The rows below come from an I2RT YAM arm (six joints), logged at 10 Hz.
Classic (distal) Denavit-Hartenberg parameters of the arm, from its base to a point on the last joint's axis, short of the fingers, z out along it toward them. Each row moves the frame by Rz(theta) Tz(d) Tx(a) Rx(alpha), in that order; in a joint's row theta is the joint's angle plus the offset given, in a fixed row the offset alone. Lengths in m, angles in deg.
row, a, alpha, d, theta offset
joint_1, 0.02, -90, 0.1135, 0
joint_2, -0.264, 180, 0, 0
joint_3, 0.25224, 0, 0, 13.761
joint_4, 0.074, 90, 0, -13.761
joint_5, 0, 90, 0, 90
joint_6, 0, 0, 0.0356, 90
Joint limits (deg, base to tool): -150..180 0..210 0..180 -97..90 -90..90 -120..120
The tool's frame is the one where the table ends.
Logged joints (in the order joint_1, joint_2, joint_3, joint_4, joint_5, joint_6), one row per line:
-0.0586, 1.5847, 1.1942, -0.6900, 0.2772, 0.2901
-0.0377, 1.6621, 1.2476, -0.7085, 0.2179, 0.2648
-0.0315, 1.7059, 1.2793, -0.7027, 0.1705, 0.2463
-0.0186, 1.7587, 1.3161, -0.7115, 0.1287, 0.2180
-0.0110, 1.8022, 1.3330, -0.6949, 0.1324, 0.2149
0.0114, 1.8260, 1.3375, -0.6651, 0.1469, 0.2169
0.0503, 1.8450, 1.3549, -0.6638, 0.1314, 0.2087
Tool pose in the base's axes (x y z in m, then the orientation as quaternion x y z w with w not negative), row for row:
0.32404, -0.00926, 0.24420, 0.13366, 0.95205, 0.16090, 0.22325
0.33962, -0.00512, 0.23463, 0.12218, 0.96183, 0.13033, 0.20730
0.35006, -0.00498, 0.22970, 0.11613, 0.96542, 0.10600, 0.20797
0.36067, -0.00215, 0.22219, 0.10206, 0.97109, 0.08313, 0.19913
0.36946, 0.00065, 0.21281, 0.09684, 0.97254, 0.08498, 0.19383
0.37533, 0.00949, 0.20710, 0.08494, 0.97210, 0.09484, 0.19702
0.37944, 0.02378, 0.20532, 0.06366, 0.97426, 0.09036, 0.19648
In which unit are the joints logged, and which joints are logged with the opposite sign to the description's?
The joints are logged in radians. Opposite sign: joint_5.
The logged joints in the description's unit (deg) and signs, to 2 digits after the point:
-3.36, 90.80, 68.42, -39.53, -15.88, 16.62
-2.16, 95.23, 71.48, -40.59, -12.48, 15.17
-1.80, 97.74, 73.30, -40.26, -9.77, 14.11
-1.07, 100.77, 75.41, -40.77, -7.37, 12.49
-0.63, 103.26, 76.38, -39.81, -7.59, 12.31
0.65, 104.62, 76.63, -38.11, -8.42, 12.43
2.88, 105.71, 77.63, -38.03, -7.53, 11.96

